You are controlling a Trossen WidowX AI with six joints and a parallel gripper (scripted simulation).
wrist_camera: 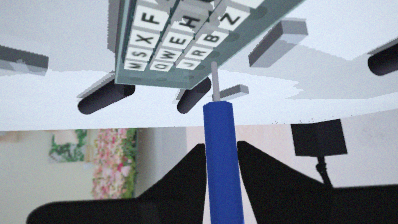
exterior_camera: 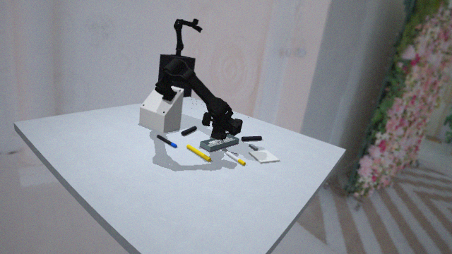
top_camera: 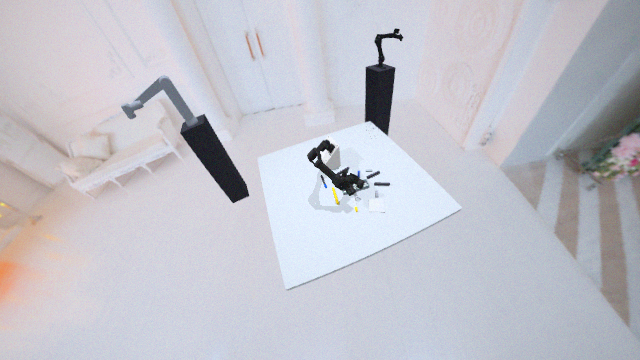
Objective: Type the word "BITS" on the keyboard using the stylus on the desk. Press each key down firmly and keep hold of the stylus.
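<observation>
The blue stylus lies 1 cm below my gripper tip. The rest, counted from my gripper tip: yellow marker (21 cm to the right, 8 cm below); then grey block (16 cm to the left, 8 cm below, 8 cm behind); then yellow-tipped pen (16 cm ahead, 13 cm to the right, 8 cm below).
</observation>
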